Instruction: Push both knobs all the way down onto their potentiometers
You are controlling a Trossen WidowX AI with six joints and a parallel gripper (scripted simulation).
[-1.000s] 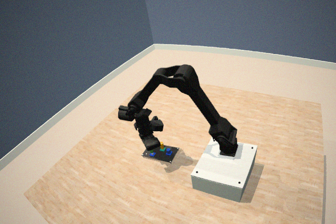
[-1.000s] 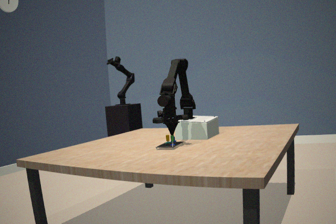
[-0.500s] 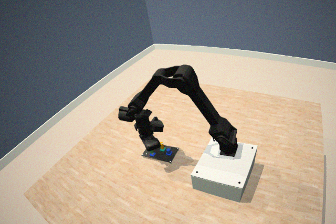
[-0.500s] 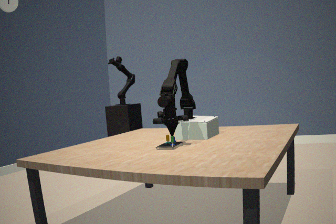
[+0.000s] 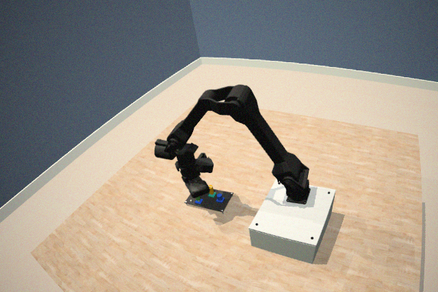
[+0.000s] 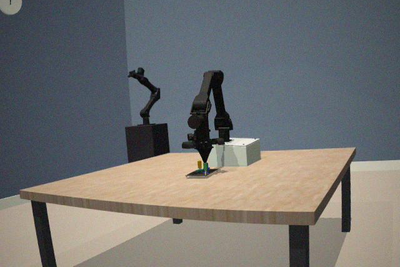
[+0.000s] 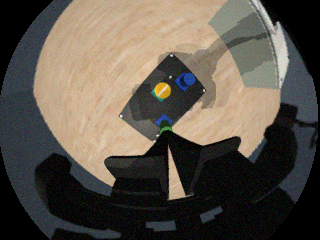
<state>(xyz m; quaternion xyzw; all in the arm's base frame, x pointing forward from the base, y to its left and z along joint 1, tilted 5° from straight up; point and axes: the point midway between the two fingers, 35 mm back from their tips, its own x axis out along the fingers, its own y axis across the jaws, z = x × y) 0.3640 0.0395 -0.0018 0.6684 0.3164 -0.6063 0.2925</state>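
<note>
Right now the green knob is 10 mm below my gripper tip. The rest, counted from my gripper tip: orange knob 40 mm to the right, 40 mm behind, 10 mm below.
</note>
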